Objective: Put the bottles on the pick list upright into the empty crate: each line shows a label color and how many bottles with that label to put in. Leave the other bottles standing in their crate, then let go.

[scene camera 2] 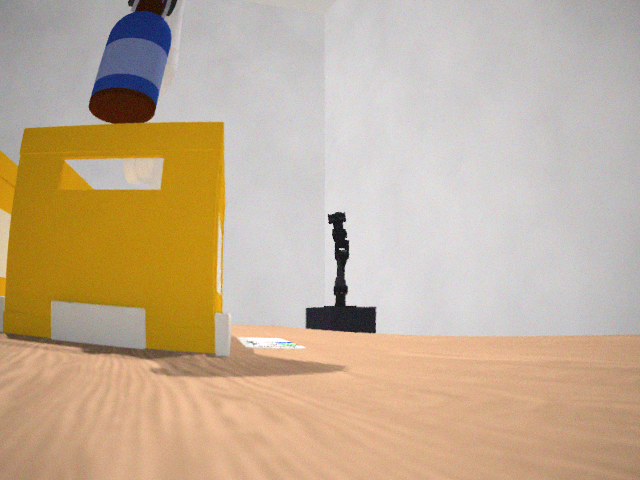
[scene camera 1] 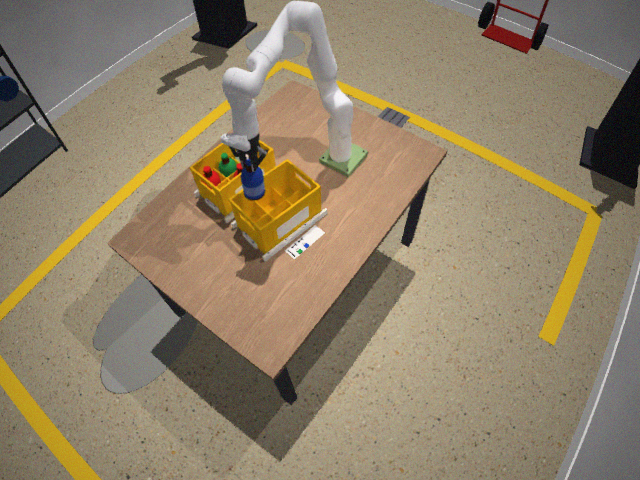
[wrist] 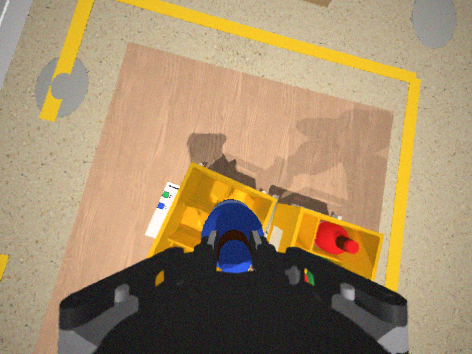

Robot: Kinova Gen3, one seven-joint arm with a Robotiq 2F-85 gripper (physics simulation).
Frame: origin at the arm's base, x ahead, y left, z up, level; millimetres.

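Seen in the pictures: gripper, fingertip midpoint: (scene camera 2: 148,11) (scene camera 1: 249,168) (wrist: 234,240); arm's base at its link origin: (scene camera 1: 340,153).
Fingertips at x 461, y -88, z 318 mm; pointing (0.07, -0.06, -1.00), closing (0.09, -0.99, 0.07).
Pixels of each thing's top centre, then the offset from my fingertips to it. Level surfaces: height alone.
- blue-labelled bottle at its top centre: (wrist: 239,258) (scene camera 1: 248,161) dx -5, dy -2, dz +28 mm
- empty yellow crate at its top centre: (scene camera 2: 142,171) (wrist: 206,246) (scene camera 1: 274,192) dx -61, dy +34, dz -172 mm
- red bottle at its top centre: (wrist: 353,247) (scene camera 1: 206,168) dx -46, dy -272, dz -184 mm
- green bottle at its top centre: (scene camera 1: 224,155) dx -133, dy -252, dz -184 mm
- red cap at its top centre: (scene camera 1: 239,165) dx -117, dy -164, dz -184 mm
- pick list at its top centre: (scene camera 2: 265,341) (wrist: 165,210) (scene camera 1: 305,241) dx -26, dy +170, dz -345 mm
- wooden table at its surface level: dz -347 mm
My gripper (scene camera 1: 249,164) (scene camera 2: 152,5) (wrist: 234,240) is shut on the neck of a blue-labelled bottle (scene camera 1: 253,183) (scene camera 2: 133,59) (wrist: 232,217). The bottle hangs roughly upright over the empty yellow crate (scene camera 1: 268,235) (scene camera 2: 118,232) (wrist: 200,172), its base above the rim in scene camera 2. The other yellow crate (scene camera 1: 219,198) (wrist: 378,252) holds a red bottle (scene camera 1: 210,176) (wrist: 332,237), a green bottle (scene camera 1: 226,166) and another red cap (scene camera 1: 239,167); the arm hides part of it. The pick list (scene camera 1: 314,236) (scene camera 2: 258,342) (wrist: 157,220) shows green and blue dots; its counts are unreadable.
The crates stand side by side on the wooden table (scene camera 1: 232,310) (scene camera 2: 413,413) (wrist: 150,110), with white rails (scene camera 1: 294,235) at their bases. The arm's green base plate (scene camera 1: 347,169) is behind the crates. Dividers split the empty crate into compartments.
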